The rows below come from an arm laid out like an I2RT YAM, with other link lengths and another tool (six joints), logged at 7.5 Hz.
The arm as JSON. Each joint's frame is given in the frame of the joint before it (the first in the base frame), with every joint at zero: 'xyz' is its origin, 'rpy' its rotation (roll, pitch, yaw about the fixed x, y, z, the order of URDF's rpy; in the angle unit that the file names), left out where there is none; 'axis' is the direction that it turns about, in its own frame. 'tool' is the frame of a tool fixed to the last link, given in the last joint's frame.
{
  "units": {
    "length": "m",
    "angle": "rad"
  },
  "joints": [
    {
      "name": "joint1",
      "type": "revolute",
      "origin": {
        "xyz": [
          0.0,
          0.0,
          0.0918
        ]
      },
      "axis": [
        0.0,
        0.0,
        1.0
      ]
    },
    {
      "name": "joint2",
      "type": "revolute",
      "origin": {
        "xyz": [
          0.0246,
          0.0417,
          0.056
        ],
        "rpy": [
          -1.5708,
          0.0,
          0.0
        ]
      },
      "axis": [
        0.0,
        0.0,
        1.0
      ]
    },
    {
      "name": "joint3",
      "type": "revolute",
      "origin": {
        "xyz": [
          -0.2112,
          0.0,
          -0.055
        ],
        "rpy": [
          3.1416,
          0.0,
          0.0
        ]
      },
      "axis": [
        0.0,
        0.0,
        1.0
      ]
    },
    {
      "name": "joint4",
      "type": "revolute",
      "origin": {
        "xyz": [
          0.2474,
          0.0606,
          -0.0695
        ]
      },
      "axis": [
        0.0,
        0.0,
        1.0
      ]
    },
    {
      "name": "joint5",
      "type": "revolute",
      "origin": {
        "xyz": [
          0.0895,
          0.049,
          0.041
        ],
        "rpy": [
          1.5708,
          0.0,
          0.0
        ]
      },
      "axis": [
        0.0,
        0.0,
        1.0
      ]
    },
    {
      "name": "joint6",
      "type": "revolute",
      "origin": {
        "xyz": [
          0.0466,
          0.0,
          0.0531
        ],
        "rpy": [
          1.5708,
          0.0,
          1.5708
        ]
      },
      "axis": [
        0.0,
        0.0,
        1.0
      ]
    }
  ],
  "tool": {
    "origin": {
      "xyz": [
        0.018,
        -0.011,
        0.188
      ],
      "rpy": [
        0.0,
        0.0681,
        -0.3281
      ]
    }
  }
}
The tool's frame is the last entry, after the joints.
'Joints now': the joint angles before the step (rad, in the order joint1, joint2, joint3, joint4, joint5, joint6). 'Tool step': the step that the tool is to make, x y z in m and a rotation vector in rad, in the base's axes. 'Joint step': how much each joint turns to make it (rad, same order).
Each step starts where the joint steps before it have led.
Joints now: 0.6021 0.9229 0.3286 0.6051 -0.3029 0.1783
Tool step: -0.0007 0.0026 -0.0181 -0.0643 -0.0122 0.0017
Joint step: 0.0080 0.0257 -0.0086 -0.0108 0.0070 -0.0625
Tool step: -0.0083 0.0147 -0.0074 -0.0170 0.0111 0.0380
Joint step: 0.0351 0.0397 0.0161 0.0023 -0.0025 -0.0077
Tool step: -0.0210 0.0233 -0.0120 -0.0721 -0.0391 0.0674
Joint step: 0.0707 0.0298 0.0108 -0.0203 0.0093 -0.0837
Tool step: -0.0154 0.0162 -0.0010 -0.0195 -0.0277 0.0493
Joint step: 0.0484 0.0235 0.0088 0.0122 0.0023 -0.0344
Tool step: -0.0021 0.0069 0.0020 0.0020 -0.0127 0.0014
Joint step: 0.0258 0.0301 0.0126 0.0264 0.0250 -0.0054
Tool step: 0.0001 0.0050 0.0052 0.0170 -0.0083 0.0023
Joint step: 0.0118 0.0297 0.0126 0.0368 0.0090 0.0069
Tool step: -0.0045 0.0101 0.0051 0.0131 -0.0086 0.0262
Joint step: 0.0168 0.0382 0.0225 0.0317 -0.0096 0.0023
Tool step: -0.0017 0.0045 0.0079 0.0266 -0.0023 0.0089
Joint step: 0.0091 0.0171 0.0106 0.0320 -0.0005 0.0170
